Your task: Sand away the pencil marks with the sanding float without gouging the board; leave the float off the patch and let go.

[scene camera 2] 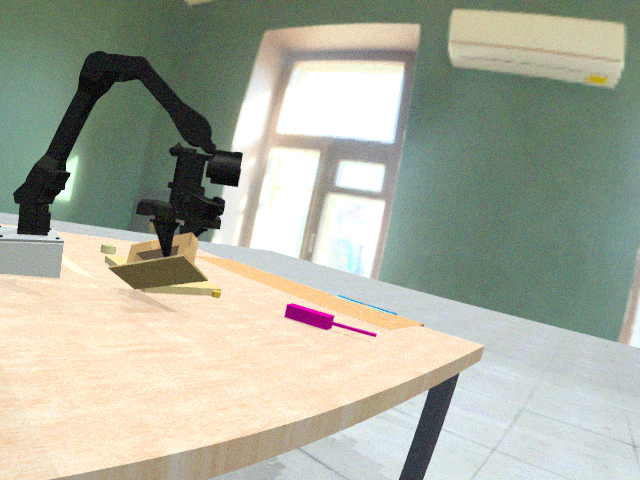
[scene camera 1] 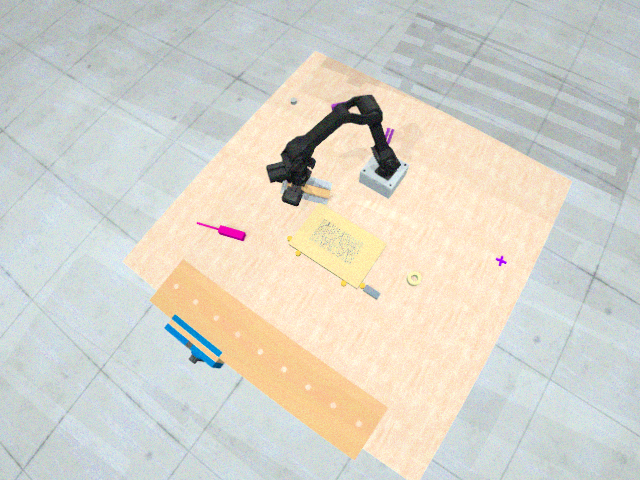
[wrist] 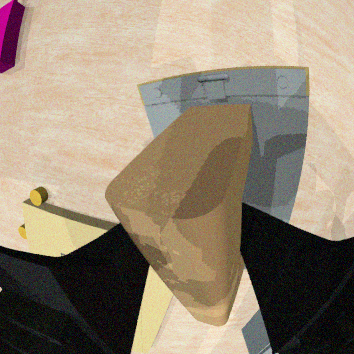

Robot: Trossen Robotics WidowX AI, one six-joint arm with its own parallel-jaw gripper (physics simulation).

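Where they show: gripper, between the fingertips: (scene camera 1: 299,189); arm's base, origin of its link: (scene camera 2: 32,232) (scene camera 1: 385,171).
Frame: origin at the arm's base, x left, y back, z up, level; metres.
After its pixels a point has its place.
Observation:
The sanding float (scene camera 1: 319,189) {x -0.136, y -0.229, z 0.031 m} (scene camera 2: 156,271) {x -0.209, y -0.229, z -0.013 m} (wrist: 281,140) {x -0.251, y -0.237, z 0.018 m} is a grey plate with a tan wooden handle (wrist: 186,197). My gripper (scene camera 1: 292,194) {x -0.201, y -0.267, z 0.011 m} (scene camera 2: 166,240) (wrist: 193,210) {x -0.201, y -0.267, z 0.011 m} is shut on that handle. It holds the float tilted, a little above the table, just beyond the back left edge of the pale yellow board (scene camera 1: 371,252) {x 0.141, y -0.278, z -0.056 m} (scene camera 2: 185,289) {x -0.126, y -0.339, z -0.063 m} (wrist: 49,228) {x -0.100, y -0.394, z -0.057 m}. The scribbled pencil marks (scene camera 1: 335,240) {x 0.010, y -0.322, z -0.056 m} cover the middle of the board. The float is clear of them. The float's underside shows only in the side view.
A magenta screwdriver (scene camera 1: 228,231) {x -0.324, y -0.544, z -0.047 m} (scene camera 2: 309,316) {x -0.326, y -0.528, z -0.057 m} (wrist: 8,38) {x -0.306, y -0.520, z -0.057 m} lies left of the board. Small yellow pegs (wrist: 38,196) {x -0.133, y -0.413, z -0.061 m} (scene camera 2: 216,293) {x -0.138, y -0.414, z -0.064 m} hold the board's edges. A cream ring (scene camera 1: 414,278) {x 0.324, y -0.256, z -0.063 m}, a grey block (scene camera 1: 370,290) {x 0.221, y -0.392, z -0.060 m}, the arm's base (scene camera 1: 383,177) {x 0.012, y -0.035, z 0.013 m}, an orange bench strip (scene camera 1: 270,357) {x 0.096, y -0.785, z -0.074 m} and a blue vise (scene camera 1: 194,340) {x -0.149, y -0.915, z -0.077 m} are around.

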